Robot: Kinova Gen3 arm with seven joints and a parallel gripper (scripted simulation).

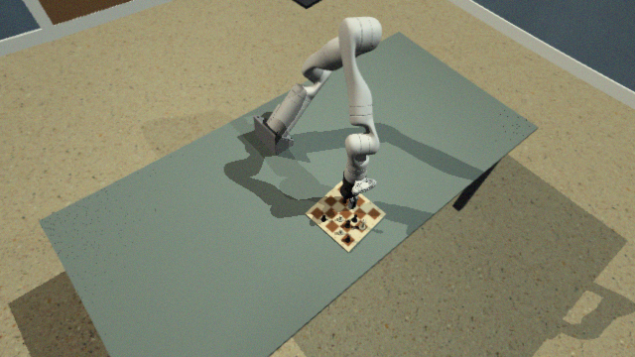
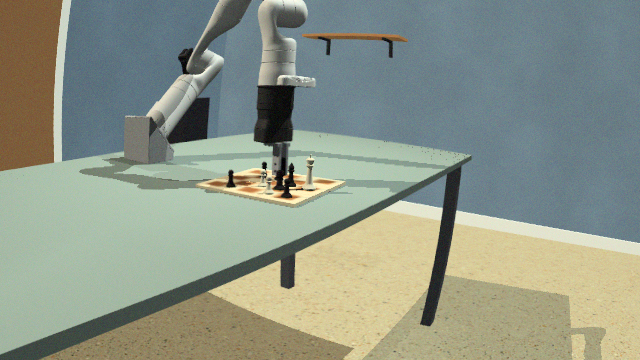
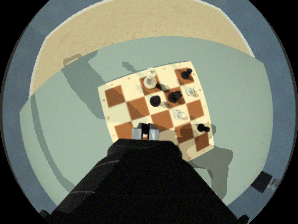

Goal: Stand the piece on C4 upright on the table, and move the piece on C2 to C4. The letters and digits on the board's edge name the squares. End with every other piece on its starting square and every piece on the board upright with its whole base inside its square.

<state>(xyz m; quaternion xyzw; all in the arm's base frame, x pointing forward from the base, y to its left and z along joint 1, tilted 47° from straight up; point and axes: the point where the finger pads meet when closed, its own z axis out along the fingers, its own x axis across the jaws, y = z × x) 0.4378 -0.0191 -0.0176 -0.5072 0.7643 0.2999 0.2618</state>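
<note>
Now: hand 30 mm to the left of the small chessboard and 30 mm above it. Round my hand: tall white piece: 80 mm ahead, 40 mm to the right.
</note>
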